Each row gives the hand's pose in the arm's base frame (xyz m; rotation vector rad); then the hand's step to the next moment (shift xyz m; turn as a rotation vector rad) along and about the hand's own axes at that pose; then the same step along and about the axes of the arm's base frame.
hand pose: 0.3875 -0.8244 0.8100 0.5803 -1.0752 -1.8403
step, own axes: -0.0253 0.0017 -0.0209 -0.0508 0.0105 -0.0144
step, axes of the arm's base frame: 0.0285 0.0126 -0.0103 0.0402 0.0358 -0.0005
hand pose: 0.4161 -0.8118 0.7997 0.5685 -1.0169 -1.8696
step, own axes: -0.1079 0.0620 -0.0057 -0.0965 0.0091 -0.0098
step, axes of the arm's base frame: 0.0871 0.0764 0.0458 0.0584 0.0780 -0.0002
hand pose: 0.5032 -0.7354 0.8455 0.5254 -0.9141 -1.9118
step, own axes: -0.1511 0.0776 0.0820 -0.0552 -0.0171 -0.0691
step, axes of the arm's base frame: 0.0611 0.1403 0.1104 0.0638 0.0271 -0.0576
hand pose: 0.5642 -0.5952 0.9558 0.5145 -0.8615 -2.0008
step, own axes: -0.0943 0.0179 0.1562 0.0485 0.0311 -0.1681
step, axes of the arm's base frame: -0.0389 0.1317 0.1214 0.0982 -0.1161 -0.0919
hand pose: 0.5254 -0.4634 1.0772 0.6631 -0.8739 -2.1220
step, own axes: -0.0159 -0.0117 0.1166 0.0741 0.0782 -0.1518
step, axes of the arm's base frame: -0.0745 0.0617 0.0681 0.0923 -0.1535 -0.0507
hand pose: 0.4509 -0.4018 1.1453 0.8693 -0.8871 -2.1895
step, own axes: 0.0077 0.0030 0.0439 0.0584 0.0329 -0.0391
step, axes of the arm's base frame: -0.0366 0.0081 0.0242 0.0040 -0.0757 -0.0167
